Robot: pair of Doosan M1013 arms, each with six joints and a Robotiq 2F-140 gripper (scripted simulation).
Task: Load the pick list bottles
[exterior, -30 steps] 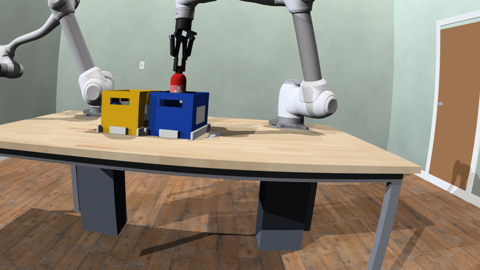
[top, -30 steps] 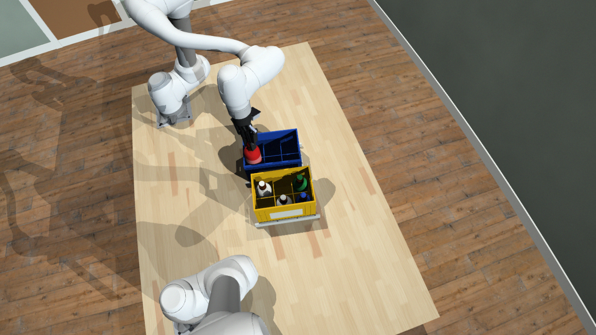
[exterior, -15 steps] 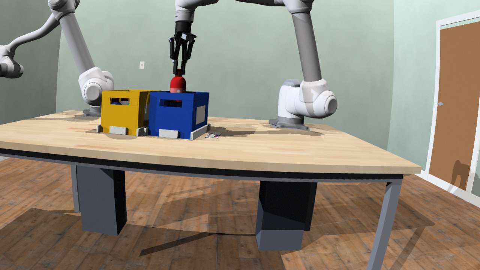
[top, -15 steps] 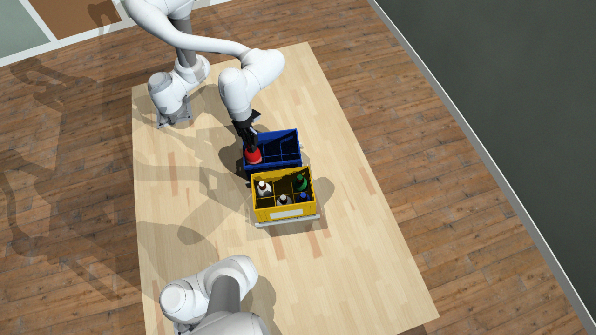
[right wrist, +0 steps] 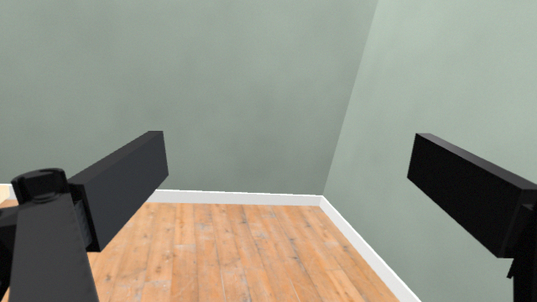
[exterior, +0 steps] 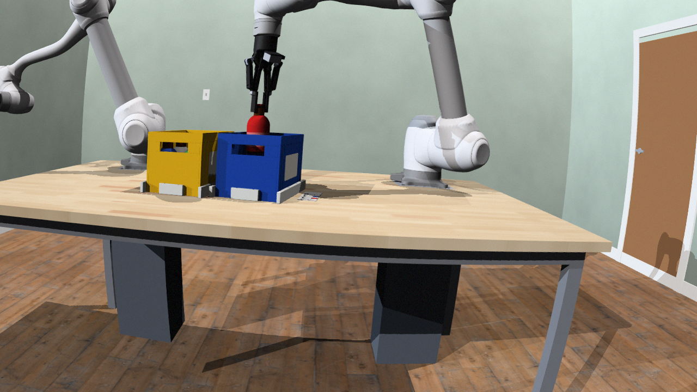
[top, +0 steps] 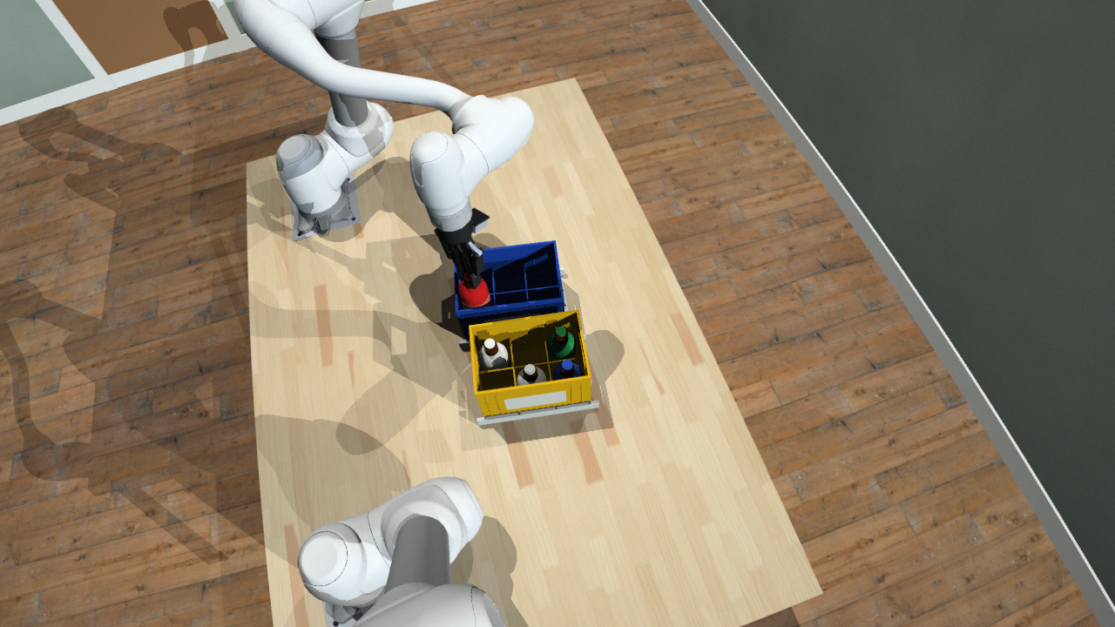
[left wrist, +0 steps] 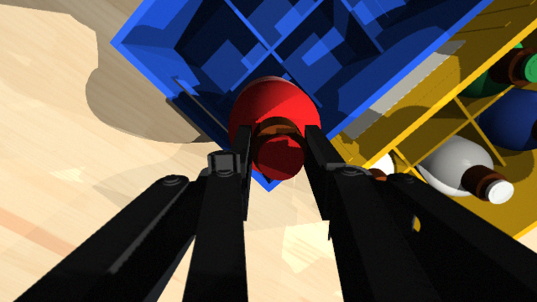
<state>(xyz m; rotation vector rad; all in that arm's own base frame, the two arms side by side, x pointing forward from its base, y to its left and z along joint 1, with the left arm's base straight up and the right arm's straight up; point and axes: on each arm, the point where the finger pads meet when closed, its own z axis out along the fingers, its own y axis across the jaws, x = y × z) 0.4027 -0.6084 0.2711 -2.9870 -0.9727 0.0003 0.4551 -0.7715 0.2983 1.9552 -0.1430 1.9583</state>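
Note:
My left gripper is now 80 mm above the red bottle. The rest, counted from my left hand: green bottle (180 mm below, 180 mm ahead, 160 mm to the right); yellow crate (190 mm to the right, 190 mm below, 90 mm ahead); blue crate (190 mm below, 90 mm ahead, 30 mm to the left).

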